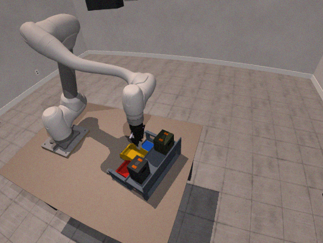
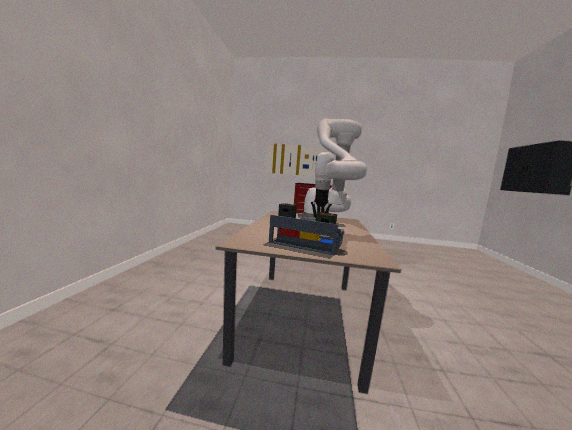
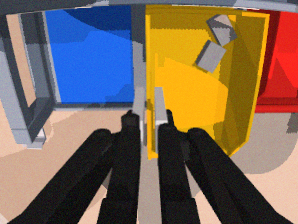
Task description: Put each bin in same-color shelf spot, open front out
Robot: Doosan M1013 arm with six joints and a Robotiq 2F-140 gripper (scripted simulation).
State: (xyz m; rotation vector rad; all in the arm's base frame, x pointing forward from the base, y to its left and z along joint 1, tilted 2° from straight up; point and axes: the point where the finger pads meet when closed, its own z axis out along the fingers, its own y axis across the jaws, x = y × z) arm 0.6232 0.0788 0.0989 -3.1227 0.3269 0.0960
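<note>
The yellow bin is 20 mm behind my hand, 50 mm to the right of it and 60 mm below it. Also, from my hand: red bin (10 mm ahead, 160 mm to the right, 60 mm below); then grey shelf (140 mm ahead, 80 mm to the right, 10 mm below).
</note>
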